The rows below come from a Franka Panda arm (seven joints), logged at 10 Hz.
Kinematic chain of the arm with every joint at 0, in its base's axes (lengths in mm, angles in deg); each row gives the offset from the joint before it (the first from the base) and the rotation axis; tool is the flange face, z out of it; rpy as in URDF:
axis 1: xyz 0 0 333 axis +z
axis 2: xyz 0 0 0 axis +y
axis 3: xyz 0 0 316 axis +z
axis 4: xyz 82.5 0 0 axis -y
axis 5: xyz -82.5 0 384 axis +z
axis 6: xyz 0 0 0 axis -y
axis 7: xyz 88 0 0 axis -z
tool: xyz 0 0 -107 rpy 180 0 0
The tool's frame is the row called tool.
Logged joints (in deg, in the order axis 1, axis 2, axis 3, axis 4, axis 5, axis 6, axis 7), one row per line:
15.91 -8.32 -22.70 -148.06 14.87 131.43 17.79
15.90 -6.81 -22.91 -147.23 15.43 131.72 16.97
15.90 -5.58 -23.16 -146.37 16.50 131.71 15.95
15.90 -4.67 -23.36 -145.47 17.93 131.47 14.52
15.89 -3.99 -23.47 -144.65 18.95 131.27 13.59
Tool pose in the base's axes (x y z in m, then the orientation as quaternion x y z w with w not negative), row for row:
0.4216 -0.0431 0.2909 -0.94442 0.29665 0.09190 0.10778
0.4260 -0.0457 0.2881 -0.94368 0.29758 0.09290 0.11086
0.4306 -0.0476 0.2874 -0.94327 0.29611 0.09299 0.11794
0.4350 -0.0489 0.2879 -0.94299 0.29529 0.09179 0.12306
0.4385 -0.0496 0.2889 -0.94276 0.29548 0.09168 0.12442
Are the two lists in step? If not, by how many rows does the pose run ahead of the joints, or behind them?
The pose runs 1 row ahead of the joints: the pose in row i belongs to the joints in row i + 1.
